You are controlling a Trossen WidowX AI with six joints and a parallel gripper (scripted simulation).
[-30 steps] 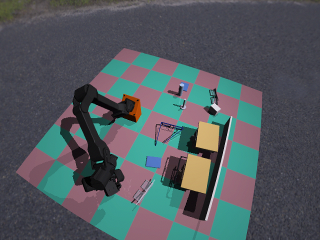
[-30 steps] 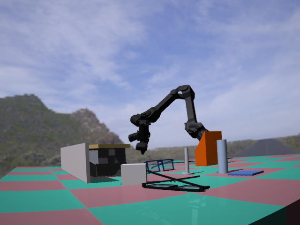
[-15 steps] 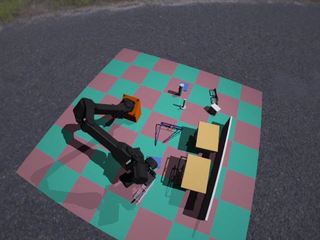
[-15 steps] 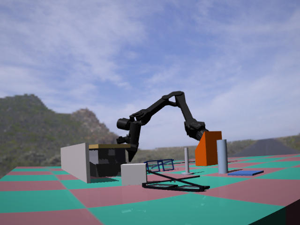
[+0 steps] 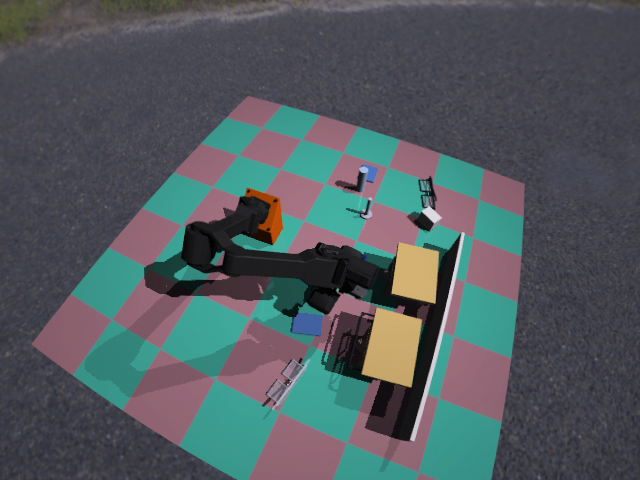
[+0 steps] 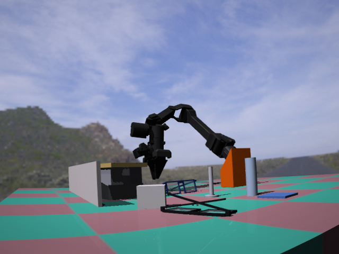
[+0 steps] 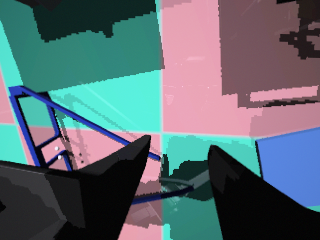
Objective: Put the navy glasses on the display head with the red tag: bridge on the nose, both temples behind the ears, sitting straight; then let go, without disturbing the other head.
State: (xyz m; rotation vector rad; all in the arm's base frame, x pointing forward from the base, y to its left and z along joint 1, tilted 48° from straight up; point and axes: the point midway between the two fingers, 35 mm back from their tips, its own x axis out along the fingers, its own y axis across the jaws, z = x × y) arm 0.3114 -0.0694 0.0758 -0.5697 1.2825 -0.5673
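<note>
The thin post lies 4 cm behind my gripper tip, 32 cm to the left of it and 3 cm below it. The rest, counted from my gripper tip: white wall (29 cm ahead, 2 cm to the left); then white cube (17 cm ahead, 39 cm to the left, 2 cm below).
</note>
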